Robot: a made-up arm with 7 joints. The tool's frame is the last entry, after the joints. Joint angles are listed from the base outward.
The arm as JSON. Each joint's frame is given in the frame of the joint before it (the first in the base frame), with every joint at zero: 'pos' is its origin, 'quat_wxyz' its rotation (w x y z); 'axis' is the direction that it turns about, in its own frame. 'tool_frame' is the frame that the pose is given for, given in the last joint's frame.
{
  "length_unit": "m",
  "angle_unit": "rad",
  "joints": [
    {
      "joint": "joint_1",
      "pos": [
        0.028,
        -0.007,
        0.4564
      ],
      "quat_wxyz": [
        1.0,
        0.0,
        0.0,
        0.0
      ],
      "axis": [
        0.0,
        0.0,
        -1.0
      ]
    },
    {
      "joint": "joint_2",
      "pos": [
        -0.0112,
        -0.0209,
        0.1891
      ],
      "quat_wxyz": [
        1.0,
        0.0,
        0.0,
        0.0
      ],
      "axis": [
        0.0,
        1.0,
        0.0
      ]
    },
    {
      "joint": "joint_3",
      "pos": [
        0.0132,
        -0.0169,
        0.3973
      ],
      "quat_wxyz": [
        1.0,
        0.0,
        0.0,
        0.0
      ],
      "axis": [
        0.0,
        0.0,
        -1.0
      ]
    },
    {
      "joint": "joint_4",
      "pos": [
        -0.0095,
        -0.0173,
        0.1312
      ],
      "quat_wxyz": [
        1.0,
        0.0,
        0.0,
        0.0
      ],
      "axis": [
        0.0,
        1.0,
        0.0
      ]
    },
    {
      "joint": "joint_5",
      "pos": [
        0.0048,
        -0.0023,
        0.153
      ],
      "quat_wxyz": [
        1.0,
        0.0,
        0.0,
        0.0
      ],
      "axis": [
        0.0,
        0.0,
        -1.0
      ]
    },
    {
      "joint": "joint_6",
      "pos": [
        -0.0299,
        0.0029,
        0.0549
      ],
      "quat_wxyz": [
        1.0,
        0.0,
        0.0,
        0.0
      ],
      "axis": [
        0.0,
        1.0,
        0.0
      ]
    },
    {
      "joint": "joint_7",
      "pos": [
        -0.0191,
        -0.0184,
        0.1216
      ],
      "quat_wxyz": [
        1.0,
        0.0,
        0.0,
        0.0
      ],
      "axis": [
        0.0,
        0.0,
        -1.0
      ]
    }
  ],
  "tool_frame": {
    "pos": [
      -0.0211,
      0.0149,
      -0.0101
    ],
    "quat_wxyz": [
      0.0,
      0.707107,
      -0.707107,
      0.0
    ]
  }
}
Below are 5 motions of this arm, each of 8 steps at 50 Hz.
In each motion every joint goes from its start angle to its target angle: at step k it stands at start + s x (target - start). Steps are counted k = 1, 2, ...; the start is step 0. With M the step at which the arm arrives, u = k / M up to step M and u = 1 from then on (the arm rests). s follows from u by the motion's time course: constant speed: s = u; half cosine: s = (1 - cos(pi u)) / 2; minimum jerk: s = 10 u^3 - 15 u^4 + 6 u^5.
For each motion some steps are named. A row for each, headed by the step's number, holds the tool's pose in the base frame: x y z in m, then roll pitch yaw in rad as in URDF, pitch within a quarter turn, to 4 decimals.
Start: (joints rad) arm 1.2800 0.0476 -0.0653 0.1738 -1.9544 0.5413 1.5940
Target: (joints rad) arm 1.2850 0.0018 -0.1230 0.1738 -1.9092 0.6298 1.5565
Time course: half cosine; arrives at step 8
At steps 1, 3, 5, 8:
1: 0.0165 -0.0877 1.4732 2.9270 -0.4535 -2.3173
3: 0.0156 -0.0760 1.4731 2.9307 -0.4829 -2.3031
5: 0.0143 -0.0595 1.4727 2.9348 -0.5249 -2.2834
8: 0.0132 -0.0462 1.4720 2.9369 -0.5592 -2.2676

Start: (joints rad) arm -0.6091 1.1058 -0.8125 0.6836 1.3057 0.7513 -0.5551
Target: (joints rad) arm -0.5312 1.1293 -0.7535 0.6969 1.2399 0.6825 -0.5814
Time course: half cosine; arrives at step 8
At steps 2, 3, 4, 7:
2: 0.6169 0.4834 0.8408 0.9234 -0.1688 -0.8625
3: 0.6242 0.4763 0.8372 0.9222 -0.1604 -0.8747
4: 0.6327 0.4678 0.8330 0.9209 -0.1506 -0.8892
7: 0.6527 0.4464 0.8230 0.9179 -0.1265 -0.9252

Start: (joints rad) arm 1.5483 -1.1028 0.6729 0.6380 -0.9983 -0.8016 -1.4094
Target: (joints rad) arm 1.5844 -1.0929 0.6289 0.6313 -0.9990 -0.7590 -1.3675
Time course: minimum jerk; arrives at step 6
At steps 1, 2, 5, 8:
1: -0.2133 0.6749 0.9946 -1.9827 -1.3337 -2.1503
2: -0.2089 0.6756 0.9976 -2.0258 -1.3273 -2.1122
5: -0.1897 0.6781 1.0108 -2.1874 -1.2952 -1.9733
8: -0.1888 0.6782 1.0115 -2.1941 -1.2936 -1.9677

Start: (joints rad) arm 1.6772 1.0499 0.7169 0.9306 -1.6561 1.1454 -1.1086
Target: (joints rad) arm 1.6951 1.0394 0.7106 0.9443 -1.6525 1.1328 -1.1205
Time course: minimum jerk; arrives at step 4
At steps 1, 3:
1: -0.2140 -0.6728 0.7943 -0.9376 0.3805 0.7938
3: -0.2243 -0.6666 0.7971 -0.9419 0.3736 0.7615

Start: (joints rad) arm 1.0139 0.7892 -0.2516 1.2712 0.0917 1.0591 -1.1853
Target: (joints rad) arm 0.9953 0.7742 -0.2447 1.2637 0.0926 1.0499 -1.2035
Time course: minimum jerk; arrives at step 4
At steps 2, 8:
2: 0.3392 -0.5310 0.8343 -0.0635 0.0882 2.7271
8: 0.3429 -0.5285 0.8400 -0.0547 0.1001 2.7249

